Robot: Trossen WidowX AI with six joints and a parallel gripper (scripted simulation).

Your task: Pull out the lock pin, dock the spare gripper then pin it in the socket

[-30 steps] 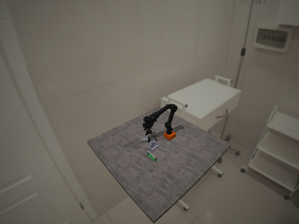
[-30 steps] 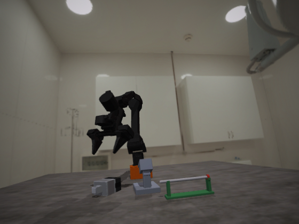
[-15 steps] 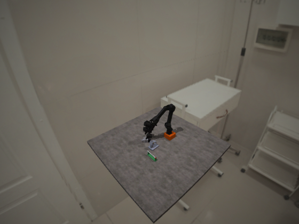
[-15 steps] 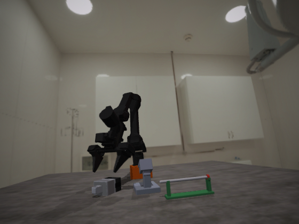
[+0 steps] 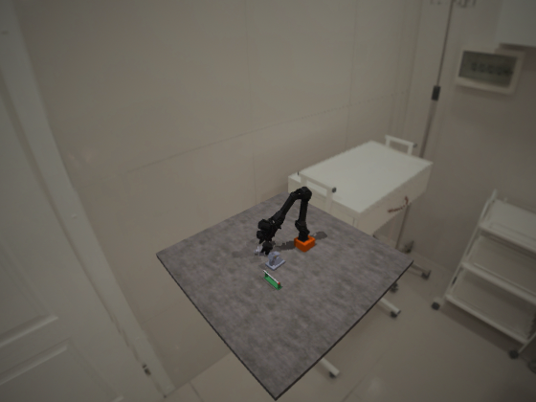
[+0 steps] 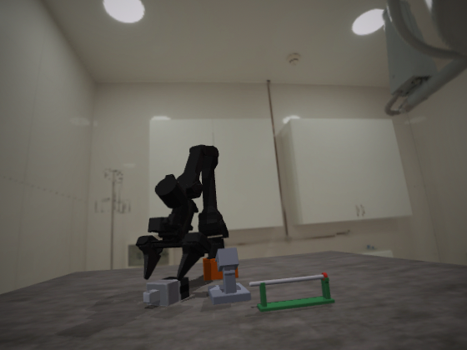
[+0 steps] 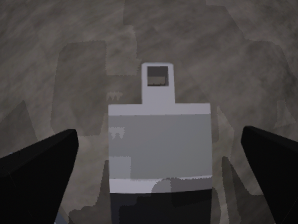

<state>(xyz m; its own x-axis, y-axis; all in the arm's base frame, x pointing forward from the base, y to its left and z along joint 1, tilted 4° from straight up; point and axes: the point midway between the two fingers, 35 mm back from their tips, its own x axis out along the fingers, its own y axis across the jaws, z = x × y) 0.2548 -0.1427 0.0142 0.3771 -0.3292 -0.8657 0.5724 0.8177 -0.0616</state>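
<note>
Now: the spare gripper 10 mm behind my gripper tip and 30 mm below it. Round my gripper tip: green rack: 130 mm ahead, 250 mm to the left, 30 mm below; grey mount: 10 mm ahead, 150 mm to the left.
</note>
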